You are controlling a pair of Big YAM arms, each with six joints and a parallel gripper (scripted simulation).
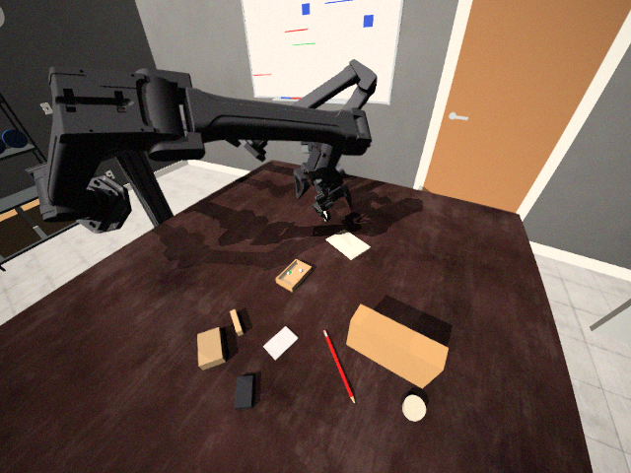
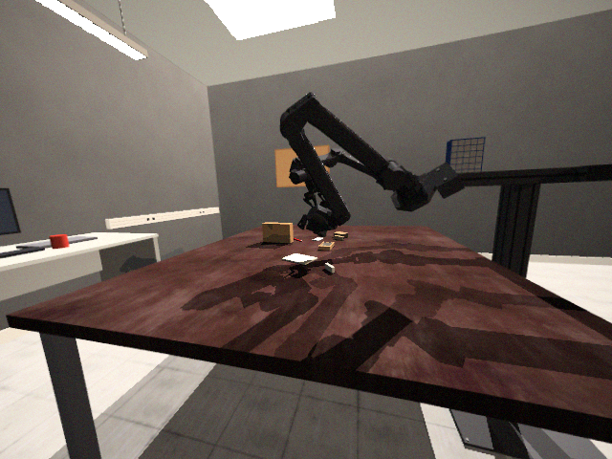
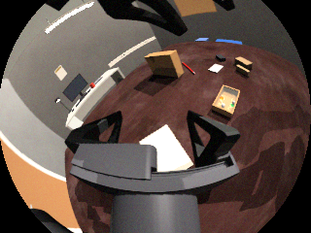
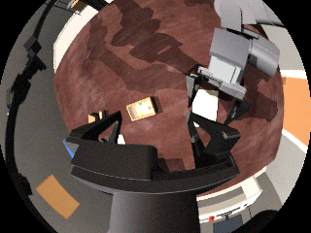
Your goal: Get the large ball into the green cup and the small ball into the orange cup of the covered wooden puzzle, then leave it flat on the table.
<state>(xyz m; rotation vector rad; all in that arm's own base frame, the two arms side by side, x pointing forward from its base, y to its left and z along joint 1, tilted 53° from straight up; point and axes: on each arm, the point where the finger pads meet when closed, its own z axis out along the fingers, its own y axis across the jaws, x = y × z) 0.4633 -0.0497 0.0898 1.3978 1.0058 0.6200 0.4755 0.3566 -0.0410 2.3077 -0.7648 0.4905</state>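
The wooden puzzle is 250 mm below my right hand, 130 mm to the right of it and 10 mm ahead of it. Round my right hand: white block 240 mm below, 230 mm to the left, 100 mm behind; pale flat card 250 mm below, 120 mm to the left, 80 mm ahead; cardboard box 370 mm ahead, 200 mm to the right, 190 mm below.
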